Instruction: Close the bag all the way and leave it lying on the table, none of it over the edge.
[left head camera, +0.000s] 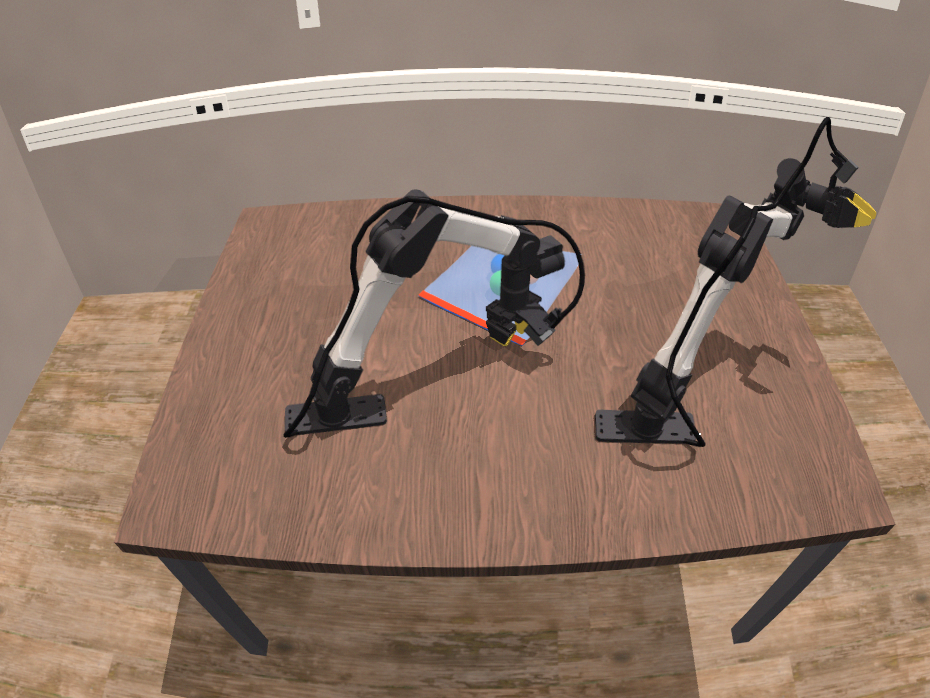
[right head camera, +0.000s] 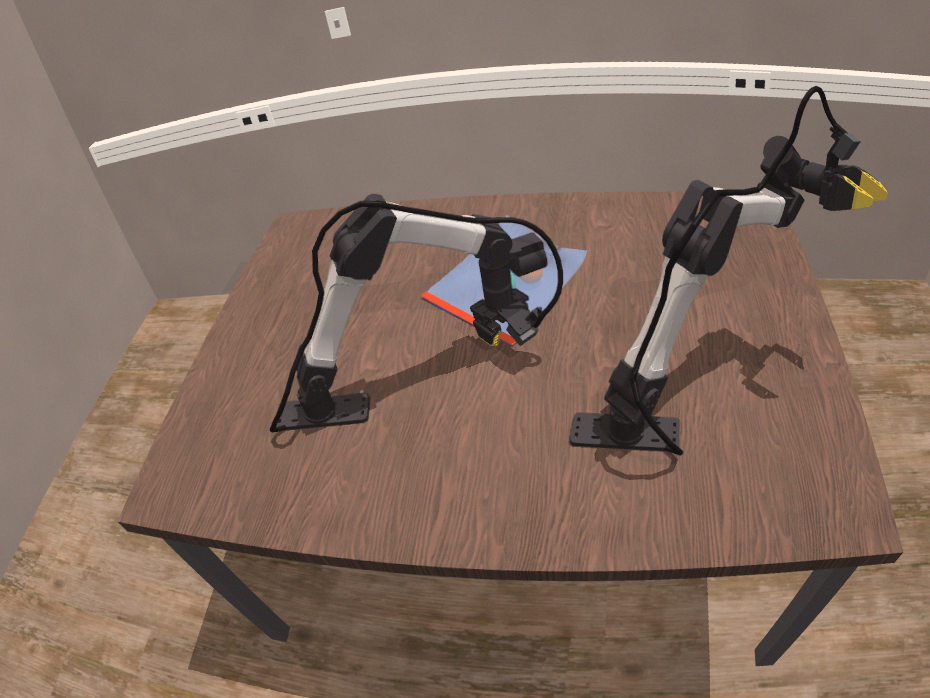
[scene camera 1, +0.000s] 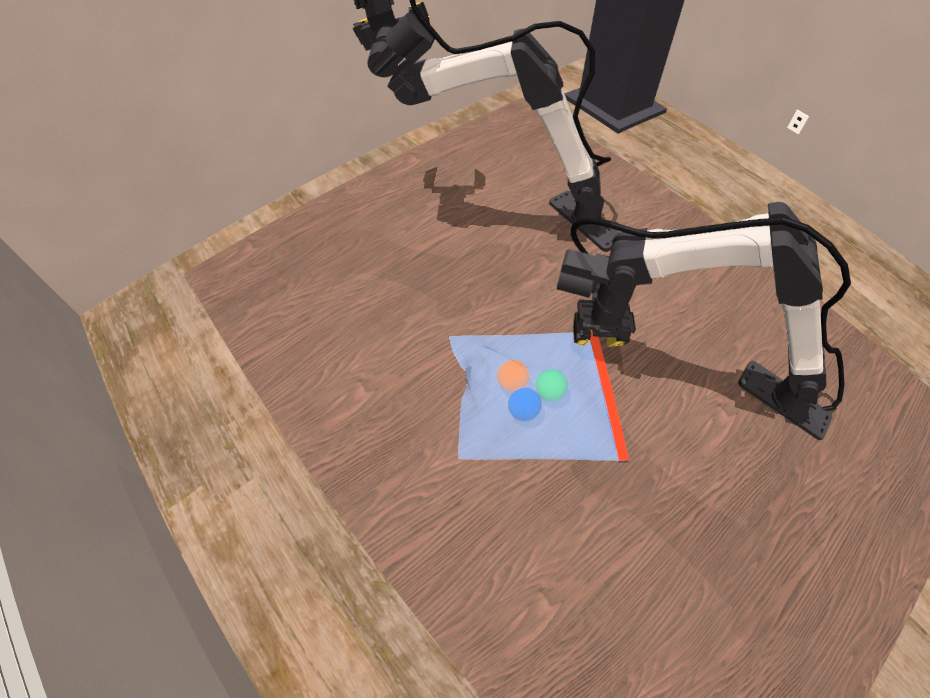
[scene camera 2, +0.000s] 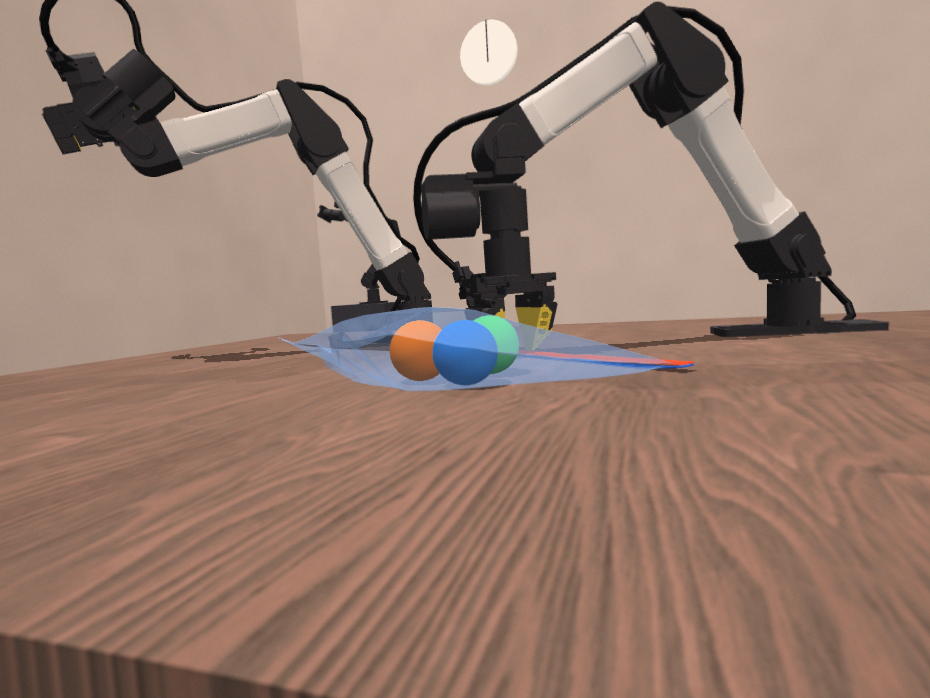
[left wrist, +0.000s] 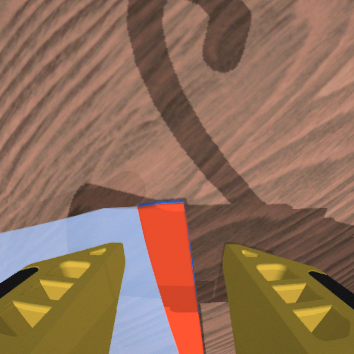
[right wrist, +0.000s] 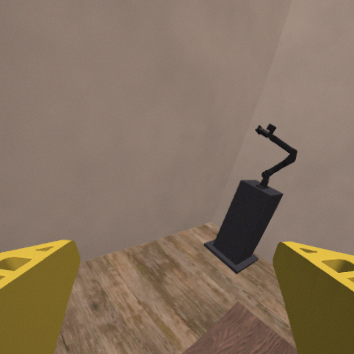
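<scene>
The translucent blue bag lies on the table holding an orange ball, a blue ball and a green ball. A red strip runs along its mouth, with a thin blue edge under it; whether it is sealed I cannot tell. My left gripper is open and points down, fingers on both sides of the strip near one end. My right gripper is open, raised far from the bag.
The wooden table carries both arm bases, which stand nearer the front edge than the bag in the left head camera. The bag lies inside the table's edges. A dark pedestal stands beyond the table.
</scene>
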